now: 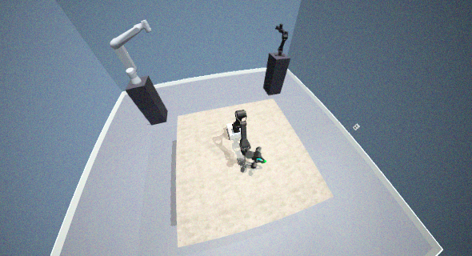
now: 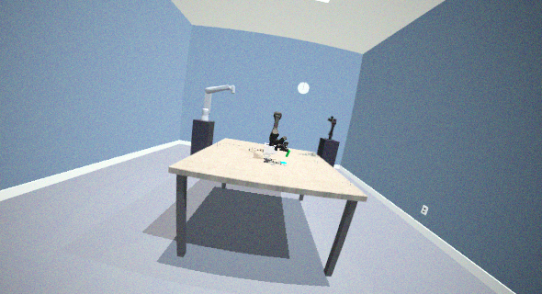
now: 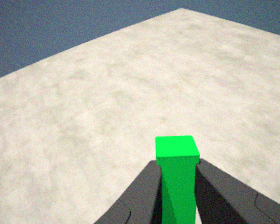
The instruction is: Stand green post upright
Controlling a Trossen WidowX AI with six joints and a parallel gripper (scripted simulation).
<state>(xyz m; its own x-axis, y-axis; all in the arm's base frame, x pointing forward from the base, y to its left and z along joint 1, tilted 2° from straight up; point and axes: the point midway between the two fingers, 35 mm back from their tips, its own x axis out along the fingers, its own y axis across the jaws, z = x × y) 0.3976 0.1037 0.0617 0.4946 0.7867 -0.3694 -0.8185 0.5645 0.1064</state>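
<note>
The cyan patch lies 130 mm below my gripper tip, 80 mm behind it and 20 mm to the right of it. The rest, counted from my gripper tip: green post (20 mm below, 10 mm behind).
</note>
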